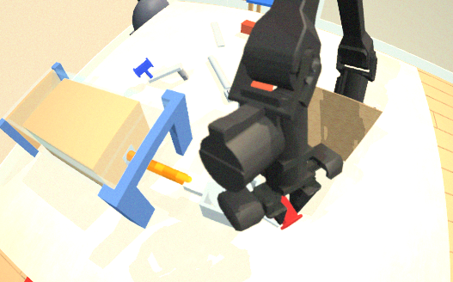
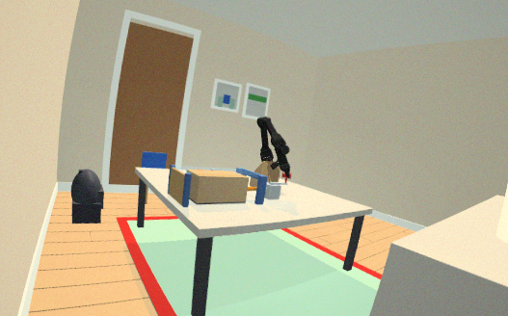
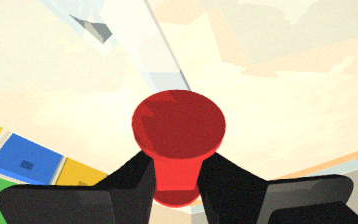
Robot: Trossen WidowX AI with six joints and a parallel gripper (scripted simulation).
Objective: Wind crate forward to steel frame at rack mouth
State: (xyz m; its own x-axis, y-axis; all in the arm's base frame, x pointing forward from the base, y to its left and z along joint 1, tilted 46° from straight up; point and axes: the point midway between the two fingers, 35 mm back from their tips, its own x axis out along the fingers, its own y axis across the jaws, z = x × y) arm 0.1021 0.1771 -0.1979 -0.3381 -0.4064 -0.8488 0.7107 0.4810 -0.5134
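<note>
Right now the winch handle is 5 cm ahead of my gripper tip, 2 cm to the right of it and 3 cm below it. From my gripper tip the other things lie so: grey winch (9 cm ahead, 5 cm to the right, 10 cm below); blue steel frame (26 cm ahead, 5 cm to the right, 3 cm below); red spool-shaped grip (1 cm ahead, 1 cm to the right).
</note>
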